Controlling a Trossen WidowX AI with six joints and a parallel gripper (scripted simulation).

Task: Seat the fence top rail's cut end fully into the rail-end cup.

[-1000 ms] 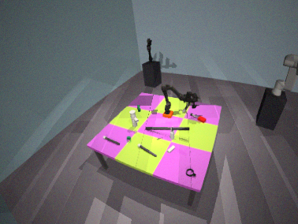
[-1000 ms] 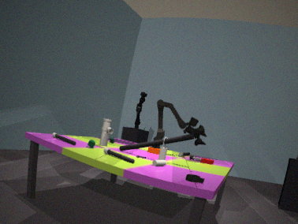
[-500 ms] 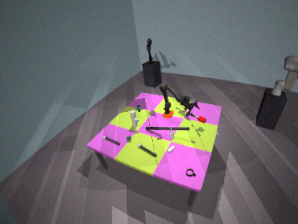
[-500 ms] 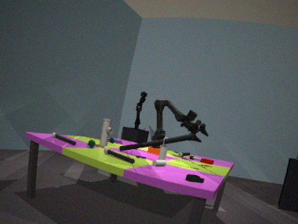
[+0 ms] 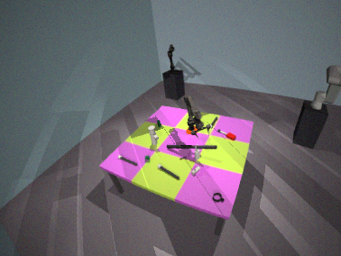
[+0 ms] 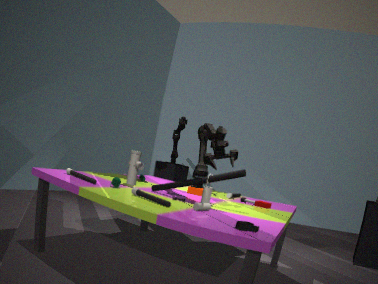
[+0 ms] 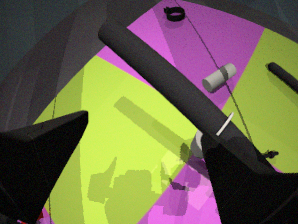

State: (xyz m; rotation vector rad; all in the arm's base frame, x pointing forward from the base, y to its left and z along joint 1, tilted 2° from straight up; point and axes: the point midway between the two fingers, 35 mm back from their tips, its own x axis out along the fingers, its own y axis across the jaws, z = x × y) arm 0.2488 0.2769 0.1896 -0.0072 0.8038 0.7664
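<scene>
My gripper tip is now 480 mm to the left of the grey rail-end cup, 120 mm short of it and 80 mm above it. Round my gripper tip: short grey post: 100 mm below, 60 mm ahead, 40 mm to the right; then green object: 430 mm to the right, 340 mm ahead, 190 mm below; then white cylinder: 220 mm ahead, 190 mm below, 30 mm to the left.
</scene>
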